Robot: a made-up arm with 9 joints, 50 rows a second.
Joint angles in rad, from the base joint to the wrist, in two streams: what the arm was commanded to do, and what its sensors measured. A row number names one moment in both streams.
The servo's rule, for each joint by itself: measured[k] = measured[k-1] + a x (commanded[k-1-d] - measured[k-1]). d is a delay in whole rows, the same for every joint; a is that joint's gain. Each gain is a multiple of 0.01, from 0.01 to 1. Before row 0 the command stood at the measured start. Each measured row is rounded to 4 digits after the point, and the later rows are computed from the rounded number. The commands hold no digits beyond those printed.
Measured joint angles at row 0:
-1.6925, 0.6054, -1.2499, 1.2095, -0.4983, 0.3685, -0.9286, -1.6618, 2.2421
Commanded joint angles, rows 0 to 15:
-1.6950, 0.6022, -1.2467, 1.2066, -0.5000, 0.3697, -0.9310, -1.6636, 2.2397
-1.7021, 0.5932, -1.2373, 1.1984, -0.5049, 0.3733, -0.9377, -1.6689, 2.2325
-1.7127, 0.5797, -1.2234, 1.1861, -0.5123, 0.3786, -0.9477, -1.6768, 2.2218
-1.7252, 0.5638, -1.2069, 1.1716, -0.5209, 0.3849, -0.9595, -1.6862, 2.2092
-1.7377, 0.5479, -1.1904, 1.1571, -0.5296, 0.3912, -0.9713, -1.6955, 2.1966
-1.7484, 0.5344, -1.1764, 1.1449, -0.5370, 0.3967, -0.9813, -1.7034, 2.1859
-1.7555, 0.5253, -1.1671, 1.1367, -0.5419, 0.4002, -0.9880, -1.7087, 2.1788
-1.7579, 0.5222, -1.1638, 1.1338, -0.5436, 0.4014, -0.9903, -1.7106, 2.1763
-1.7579, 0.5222, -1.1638, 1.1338, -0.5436, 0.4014, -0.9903, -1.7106, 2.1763
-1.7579, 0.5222, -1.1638, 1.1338, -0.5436, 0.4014, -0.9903, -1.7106, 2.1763
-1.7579, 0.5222, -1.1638, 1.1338, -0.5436, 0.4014, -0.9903, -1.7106, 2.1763
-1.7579, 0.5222, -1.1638, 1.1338, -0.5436, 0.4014, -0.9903, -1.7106, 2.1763
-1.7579, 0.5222, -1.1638, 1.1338, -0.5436, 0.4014, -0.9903, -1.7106, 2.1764
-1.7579, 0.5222, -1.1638, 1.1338, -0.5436, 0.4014, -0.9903, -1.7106, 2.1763
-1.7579, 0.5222, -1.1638, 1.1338, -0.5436, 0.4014, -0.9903, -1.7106, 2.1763
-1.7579, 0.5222, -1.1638, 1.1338, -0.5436, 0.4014, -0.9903, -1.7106, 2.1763
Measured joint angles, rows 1 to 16:
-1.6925, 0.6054, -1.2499, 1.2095, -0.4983, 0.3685, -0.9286, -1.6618, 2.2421
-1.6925, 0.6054, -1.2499, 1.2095, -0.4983, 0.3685, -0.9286, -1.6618, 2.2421
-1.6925, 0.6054, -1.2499, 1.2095, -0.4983, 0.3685, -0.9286, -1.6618, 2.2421
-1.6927, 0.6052, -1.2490, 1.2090, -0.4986, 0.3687, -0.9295, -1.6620, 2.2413
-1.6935, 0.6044, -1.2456, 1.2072, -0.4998, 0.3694, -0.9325, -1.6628, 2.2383
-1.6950, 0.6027, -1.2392, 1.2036, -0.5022, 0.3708, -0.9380, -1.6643, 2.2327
-1.6974, 0.6000, -1.2298, 1.1982, -0.5058, 0.3729, -0.9457, -1.6667, 2.2247
-1.7006, 0.5964, -1.2184, 1.1912, -0.5103, 0.3756, -0.9549, -1.6699, 2.2151
-1.7044, 0.5921, -1.2062, 1.1833, -0.5154, 0.3788, -0.9644, -1.6736, 2.2052
-1.7085, 0.5874, -1.1949, 1.1754, -0.5204, 0.3820, -0.9729, -1.6775, 2.1962
-1.7125, 0.5828, -1.1859, 1.1683, -0.5248, 0.3849, -0.9792, -1.6811, 2.1894
-1.7161, 0.5786, -1.1795, 1.1624, -0.5284, 0.3874, -0.9832, -1.6843, 2.1849
-1.7194, 0.5747, -1.1749, 1.1575, -0.5313, 0.3895, -0.9858, -1.6872, 2.1820
-1.7225, 0.5710, -1.1717, 1.1535, -0.5336, 0.3913, -0.9874, -1.6898, 2.1801
-1.7253, 0.5676, -1.1694, 1.1502, -0.5355, 0.3928, -0.9884, -1.6921, 2.1788
-1.7279, 0.5644, -1.1678, 1.1474, -0.5370, 0.3941, -0.9891, -1.6941, 2.1780
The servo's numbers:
d 3
a 0.08 0.07 0.29 0.17 0.19 0.15 0.36 0.11 0.34

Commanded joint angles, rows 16 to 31:
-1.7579, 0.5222, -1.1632, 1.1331, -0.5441, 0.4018, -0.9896, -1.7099, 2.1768
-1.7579, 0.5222, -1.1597, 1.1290, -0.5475, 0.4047, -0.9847, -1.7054, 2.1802
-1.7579, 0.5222, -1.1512, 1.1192, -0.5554, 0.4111, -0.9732, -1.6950, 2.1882
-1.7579, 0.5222, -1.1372, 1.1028, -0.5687, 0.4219, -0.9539, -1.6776, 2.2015
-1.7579, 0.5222, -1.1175, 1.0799, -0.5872, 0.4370, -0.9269, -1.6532, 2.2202
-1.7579, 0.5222, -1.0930, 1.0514, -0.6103, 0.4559, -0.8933, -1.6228, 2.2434
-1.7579, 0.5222, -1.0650, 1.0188, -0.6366, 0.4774, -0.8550, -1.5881, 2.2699
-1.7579, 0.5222, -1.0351, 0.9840, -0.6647, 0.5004, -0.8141, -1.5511, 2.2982
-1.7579, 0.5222, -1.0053, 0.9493, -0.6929, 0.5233, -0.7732, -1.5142, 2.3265
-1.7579, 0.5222, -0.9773, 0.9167, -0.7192, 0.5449, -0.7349, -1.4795, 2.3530
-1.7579, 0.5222, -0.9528, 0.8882, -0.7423, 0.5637, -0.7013, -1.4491, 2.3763
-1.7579, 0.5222, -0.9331, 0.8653, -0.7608, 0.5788, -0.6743, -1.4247, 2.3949
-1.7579, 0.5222, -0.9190, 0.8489, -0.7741, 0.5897, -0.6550, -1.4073, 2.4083
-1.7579, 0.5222, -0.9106, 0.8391, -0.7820, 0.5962, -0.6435, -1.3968, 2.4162
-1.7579, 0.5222, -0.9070, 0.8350, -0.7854, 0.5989, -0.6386, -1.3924, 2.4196
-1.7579, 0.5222, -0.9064, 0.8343, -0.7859, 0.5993, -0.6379, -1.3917, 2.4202
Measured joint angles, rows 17 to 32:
-1.7303, 0.5614, -1.1666, 1.1451, -0.5383, 0.3952, -0.9895, -1.6959, 2.1774
-1.7325, 0.5587, -1.1658, 1.1432, -0.5393, 0.3961, -0.9898, -1.6975, 2.1770
-1.7345, 0.5561, -1.1652, 1.1416, -0.5401, 0.3969, -0.9900, -1.6989, 2.1768
-1.7364, 0.5537, -1.1646, 1.1402, -0.5409, 0.3976, -0.9899, -1.7001, 2.1768
-1.7381, 0.5515, -1.1632, 1.1383, -0.5422, 0.3987, -0.9880, -1.7007, 2.1780
-1.7397, 0.5494, -1.1597, 1.1351, -0.5447, 0.4006, -0.9827, -1.7001, 2.1815
-1.7412, 0.5475, -1.1532, 1.1296, -0.5493, 0.4038, -0.9723, -1.6976, 2.1883
-1.7425, 0.5457, -1.1428, 1.1212, -0.5565, 0.4088, -0.9560, -1.6927, 2.1991
-1.7437, 0.5441, -1.1284, 1.1093, -0.5667, 0.4159, -0.9334, -1.6850, 2.2142
-1.7448, 0.5426, -1.1100, 1.0939, -0.5800, 0.4251, -0.9052, -1.6743, 2.2331
-1.7458, 0.5412, -1.0883, 1.0752, -0.5961, 0.4364, -0.8724, -1.6607, 2.2552
-1.7468, 0.5399, -1.0642, 1.0538, -0.6145, 0.4494, -0.8367, -1.6446, 2.2794
-1.7477, 0.5387, -1.0390, 1.0305, -0.6344, 0.4637, -0.8001, -1.6264, 2.3044
-1.7485, 0.5375, -1.0140, 1.0063, -0.6549, 0.4787, -0.7645, -1.6069, 2.3288
-1.7493, 0.5364, -0.9905, 0.9823, -0.6750, 0.4937, -0.7320, -1.5869, 2.3513
-1.7500, 0.5354, -0.9698, 0.9596, -0.6938, 0.5081, -0.7043, -1.5671, 2.3707

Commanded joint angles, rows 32 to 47:
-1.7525, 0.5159, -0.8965, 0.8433, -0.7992, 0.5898, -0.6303, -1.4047, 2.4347
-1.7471, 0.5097, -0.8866, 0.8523, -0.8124, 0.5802, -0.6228, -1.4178, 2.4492
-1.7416, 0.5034, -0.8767, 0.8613, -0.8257, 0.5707, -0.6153, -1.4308, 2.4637
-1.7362, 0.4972, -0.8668, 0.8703, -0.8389, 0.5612, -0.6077, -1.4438, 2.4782
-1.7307, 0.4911, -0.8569, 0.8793, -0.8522, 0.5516, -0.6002, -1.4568, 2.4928
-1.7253, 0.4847, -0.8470, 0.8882, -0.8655, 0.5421, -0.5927, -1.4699, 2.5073
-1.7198, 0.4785, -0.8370, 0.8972, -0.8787, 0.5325, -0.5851, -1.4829, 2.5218
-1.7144, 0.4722, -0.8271, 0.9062, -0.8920, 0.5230, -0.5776, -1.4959, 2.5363
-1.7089, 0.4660, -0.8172, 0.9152, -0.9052, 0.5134, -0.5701, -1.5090, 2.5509
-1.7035, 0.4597, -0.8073, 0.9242, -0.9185, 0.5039, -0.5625, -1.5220, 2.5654
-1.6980, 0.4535, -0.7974, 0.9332, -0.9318, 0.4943, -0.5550, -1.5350, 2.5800
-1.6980, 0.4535, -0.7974, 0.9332, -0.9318, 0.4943, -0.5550, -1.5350, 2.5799
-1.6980, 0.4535, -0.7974, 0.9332, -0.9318, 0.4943, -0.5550, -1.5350, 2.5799
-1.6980, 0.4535, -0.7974, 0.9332, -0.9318, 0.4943, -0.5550, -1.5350, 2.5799
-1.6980, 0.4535, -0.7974, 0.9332, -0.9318, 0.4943, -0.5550, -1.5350, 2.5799
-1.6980, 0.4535, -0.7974, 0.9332, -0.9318, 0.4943, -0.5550, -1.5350, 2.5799
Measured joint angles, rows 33 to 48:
-1.7506, 0.5345, -0.9526, 0.9391, -0.7106, 0.5213, -0.6824, -1.5484, 2.3862
-1.7512, 0.5336, -0.9394, 0.9214, -0.7248, 0.5329, -0.6666, -1.5312, 2.3976
-1.7517, 0.5328, -0.9298, 0.9066, -0.7364, 0.5429, -0.6563, -1.5159, 2.4053
-1.7518, 0.5316, -0.9201, 0.8958, -0.7483, 0.5499, -0.6469, -1.5037, 2.4153
-1.7514, 0.5301, -0.9104, 0.8884, -0.7605, 0.5544, -0.6382, -1.4943, 2.4268
-1.7506, 0.5282, -0.9006, 0.8838, -0.7729, 0.5568, -0.6300, -1.4873, 2.4393
-1.7494, 0.5260, -0.8908, 0.8815, -0.7854, 0.5575, -0.6220, -1.4825, 2.4525
-1.7479, 0.5236, -0.8810, 0.8811, -0.7981, 0.5566, -0.6142, -1.4797, 2.4662
-1.7461, 0.5209, -0.8711, 0.8823, -0.8109, 0.5544, -0.6065, -1.4786, 2.4802
-1.7440, 0.5179, -0.8612, 0.8848, -0.8238, 0.5511, -0.5988, -1.4791, 2.4943
-1.7416, 0.5147, -0.8513, 0.8884, -0.8368, 0.5469, -0.5912, -1.4809, 2.5086
-1.7390, 0.5113, -0.8414, 0.8930, -0.8498, 0.5419, -0.5836, -1.4840, 2.5230
-1.7362, 0.5077, -0.8315, 0.8983, -0.8629, 0.5362, -0.5760, -1.4882, 2.5374
-1.7331, 0.5039, -0.8216, 0.9042, -0.8760, 0.5299, -0.5684, -1.4933, 2.5519
-1.7303, 0.5004, -0.8146, 0.9091, -0.8866, 0.5246, -0.5636, -1.4979, 2.5614
-1.7277, 0.4971, -0.8096, 0.9132, -0.8952, 0.5201, -0.5605, -1.5020, 2.5677

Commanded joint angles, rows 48 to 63:
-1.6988, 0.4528, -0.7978, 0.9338, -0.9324, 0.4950, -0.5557, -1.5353, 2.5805
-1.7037, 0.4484, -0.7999, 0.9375, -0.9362, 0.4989, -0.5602, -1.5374, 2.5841
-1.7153, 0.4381, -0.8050, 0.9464, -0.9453, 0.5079, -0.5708, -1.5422, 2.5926
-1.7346, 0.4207, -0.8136, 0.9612, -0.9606, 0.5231, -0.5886, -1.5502, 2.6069
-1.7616, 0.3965, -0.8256, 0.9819, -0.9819, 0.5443, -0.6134, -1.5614, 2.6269
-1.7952, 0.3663, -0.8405, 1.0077, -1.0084, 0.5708, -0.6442, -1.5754, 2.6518
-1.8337, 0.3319, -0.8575, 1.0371, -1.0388, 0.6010, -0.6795, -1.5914, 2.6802
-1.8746, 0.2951, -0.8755, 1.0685, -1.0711, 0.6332, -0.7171, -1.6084, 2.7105
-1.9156, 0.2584, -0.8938, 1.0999, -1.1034, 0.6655, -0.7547, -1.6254, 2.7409
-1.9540, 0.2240, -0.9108, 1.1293, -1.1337, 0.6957, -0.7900, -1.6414, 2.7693
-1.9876, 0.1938, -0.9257, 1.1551, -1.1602, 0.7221, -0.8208, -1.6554, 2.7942
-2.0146, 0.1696, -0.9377, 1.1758, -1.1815, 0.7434, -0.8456, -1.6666, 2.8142
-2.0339, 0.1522, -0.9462, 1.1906, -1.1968, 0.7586, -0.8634, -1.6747, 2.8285
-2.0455, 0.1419, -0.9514, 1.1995, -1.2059, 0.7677, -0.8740, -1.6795, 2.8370
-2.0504, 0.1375, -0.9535, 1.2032, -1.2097, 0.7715, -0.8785, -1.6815, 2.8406
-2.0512, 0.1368, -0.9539, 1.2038, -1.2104, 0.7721, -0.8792, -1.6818, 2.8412
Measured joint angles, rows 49 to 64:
-1.7253, 0.4940, -0.8061, 0.9166, -0.9022, 0.5162, -0.5585, -1.5056, 2.5718
-1.7231, 0.4912, -0.8036, 0.9194, -0.9078, 0.5129, -0.5572, -1.5088, 2.5746
-1.7211, 0.4886, -0.8018, 0.9217, -0.9124, 0.5101, -0.5564, -1.5117, 2.5764
-1.7193, 0.4861, -0.8006, 0.9238, -0.9162, 0.5078, -0.5561, -1.5143, 2.5778
-1.7181, 0.4835, -0.8004, 0.9261, -0.9200, 0.5065, -0.5576, -1.5168, 2.5799
-1.7179, 0.4803, -0.8017, 0.9296, -0.9248, 0.5067, -0.5624, -1.5196, 2.5842
-1.7192, 0.4761, -0.8052, 0.9350, -0.9316, 0.5092, -0.5718, -1.5230, 2.5919
-1.7226, 0.4705, -0.8111, 0.9430, -0.9412, 0.5145, -0.5868, -1.5272, 2.6038
-1.7284, 0.4632, -0.8196, 0.9540, -0.9540, 0.5229, -0.6075, -1.5325, 2.6201
-1.7368, 0.4540, -0.8306, 0.9681, -0.9701, 0.5346, -0.6334, -1.5390, 2.6405
-1.7478, 0.4429, -0.8436, 0.9852, -0.9893, 0.5494, -0.6635, -1.5466, 2.6643
-1.7612, 0.4300, -0.8582, 1.0047, -1.0110, 0.5668, -0.6963, -1.5553, 2.6903
-1.7766, 0.4156, -0.8735, 1.0259, -1.0343, 0.5861, -0.7300, -1.5648, 2.7172
-1.7935, 0.4001, -0.8886, 1.0479, -1.0582, 0.6065, -0.7627, -1.5748, 2.7434
-1.8112, 0.3840, -0.9028, 1.0696, -1.0816, 0.6270, -0.7925, -1.5849, 2.7675
-1.8290, 0.3678, -0.9154, 1.0902, -1.1035, 0.6467, -0.8180, -1.5948, 2.7882

